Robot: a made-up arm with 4 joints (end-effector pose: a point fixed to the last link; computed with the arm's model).
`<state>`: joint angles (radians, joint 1 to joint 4).
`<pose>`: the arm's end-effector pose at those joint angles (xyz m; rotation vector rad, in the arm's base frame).
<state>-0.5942 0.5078 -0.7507 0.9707</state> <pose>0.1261 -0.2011 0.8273 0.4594 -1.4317 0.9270</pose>
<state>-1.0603 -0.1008 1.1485 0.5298</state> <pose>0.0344 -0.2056 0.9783 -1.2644 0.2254 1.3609</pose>
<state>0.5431 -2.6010 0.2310 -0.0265</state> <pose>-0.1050 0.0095 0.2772 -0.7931 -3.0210 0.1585</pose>
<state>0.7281 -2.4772 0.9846 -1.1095</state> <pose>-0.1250 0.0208 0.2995 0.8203 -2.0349 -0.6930</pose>
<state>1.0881 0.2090 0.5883 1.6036</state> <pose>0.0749 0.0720 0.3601 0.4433 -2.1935 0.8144</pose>
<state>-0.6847 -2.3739 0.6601 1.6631</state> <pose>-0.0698 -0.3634 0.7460 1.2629 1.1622 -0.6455</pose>
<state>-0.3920 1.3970 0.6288 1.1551</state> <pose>0.1207 -0.3133 0.6261 0.4678 0.2109 1.2385</pose>
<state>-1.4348 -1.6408 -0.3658 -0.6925</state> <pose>-0.2012 -0.1565 1.0281 -0.1869 -0.2873 2.1672</pose>
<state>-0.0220 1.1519 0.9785 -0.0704</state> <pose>0.1435 -0.2372 0.5087 0.2714 0.9732 0.7025</pose>
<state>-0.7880 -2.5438 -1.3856 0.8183</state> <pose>-0.1164 -0.4427 0.6636 -0.7637 0.5486 -1.2638</pose>
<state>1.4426 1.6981 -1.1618 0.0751</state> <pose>0.2458 0.3271 0.3896 2.7617 0.4153 -0.7982</pose>
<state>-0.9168 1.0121 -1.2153 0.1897</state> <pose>0.2190 -0.2118 0.9143 0.7167 -0.7850 0.1739</pose>
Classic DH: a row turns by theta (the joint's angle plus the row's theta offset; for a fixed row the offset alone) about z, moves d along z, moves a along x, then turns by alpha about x. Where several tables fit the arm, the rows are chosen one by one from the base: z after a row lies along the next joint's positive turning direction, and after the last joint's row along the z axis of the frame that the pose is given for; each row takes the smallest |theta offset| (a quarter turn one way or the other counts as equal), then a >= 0, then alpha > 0; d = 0 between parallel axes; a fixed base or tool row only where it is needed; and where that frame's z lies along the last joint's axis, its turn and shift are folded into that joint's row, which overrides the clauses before.
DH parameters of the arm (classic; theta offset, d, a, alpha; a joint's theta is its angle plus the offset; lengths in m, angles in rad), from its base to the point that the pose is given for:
base (fixed): 1.5708 0.737 0.085 1.5708
joint 1: -1.5313 -0.0073 0.2284 -1.6422
joint 2: -0.2217 -0.3547 -0.1633 -1.2812
joint 3: 0.0557 -0.1024 0.0303 -1.7991
joint 4: -1.2475 -0.1303 0.0135 0.6164
tool (fixed): -2.5228 0.066 0 0

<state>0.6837 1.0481 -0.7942 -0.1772</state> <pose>0.2260 -0.0559 0.4257 2.2326 -0.1525 -0.1287</pose>
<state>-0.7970 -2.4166 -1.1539 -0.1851</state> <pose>-0.1552 -0.4468 0.6978 -0.3748 0.6900 -2.3971</pose>
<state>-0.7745 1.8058 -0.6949 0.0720</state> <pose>0.2178 -0.3433 0.7157 0.5044 0.1225 -0.4822</pose>
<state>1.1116 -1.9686 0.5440 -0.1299</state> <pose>-0.1345 0.1695 0.3429 0.1442 -2.2809 -0.5538</pose>
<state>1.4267 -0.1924 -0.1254 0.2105</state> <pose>0.0144 0.1025 0.4287 1.7850 -1.8226 -0.0829</pose>
